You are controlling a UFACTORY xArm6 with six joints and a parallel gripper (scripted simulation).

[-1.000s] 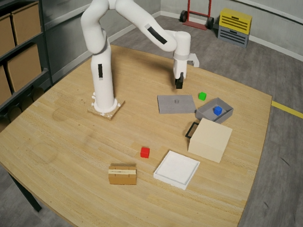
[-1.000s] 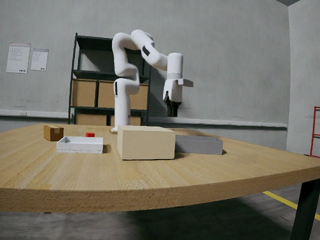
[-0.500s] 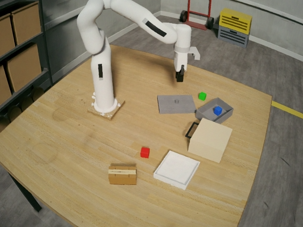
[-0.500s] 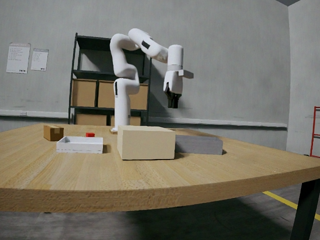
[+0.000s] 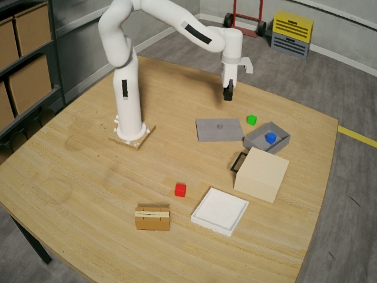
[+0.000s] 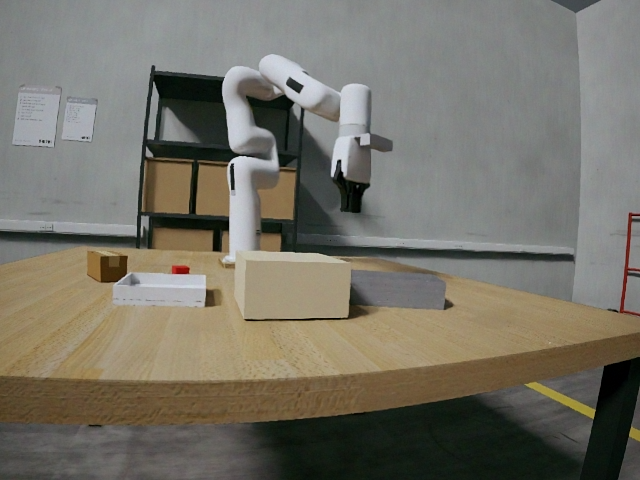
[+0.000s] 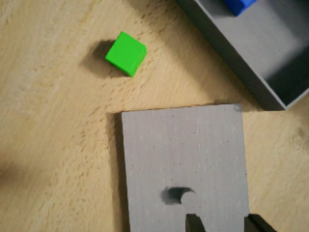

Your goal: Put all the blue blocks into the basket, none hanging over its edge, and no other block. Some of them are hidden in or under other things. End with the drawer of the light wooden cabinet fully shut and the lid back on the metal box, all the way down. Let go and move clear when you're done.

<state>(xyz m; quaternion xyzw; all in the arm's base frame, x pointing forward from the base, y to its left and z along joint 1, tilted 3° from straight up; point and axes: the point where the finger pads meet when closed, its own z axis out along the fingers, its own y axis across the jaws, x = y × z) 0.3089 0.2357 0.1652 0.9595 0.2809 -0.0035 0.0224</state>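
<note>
My gripper is now 19 cm short of the metal box, 17 cm above it and 3 cm to the right of it. From my hand the other things lie so: grey lid (18 cm below, 2 cm behind, 1 cm to the right); then red block (38 cm to the right, 18 cm below, 4 cm ahead); then light wooden cabinet (25 cm ahead, 18 cm to the right, 15 cm below).
</note>
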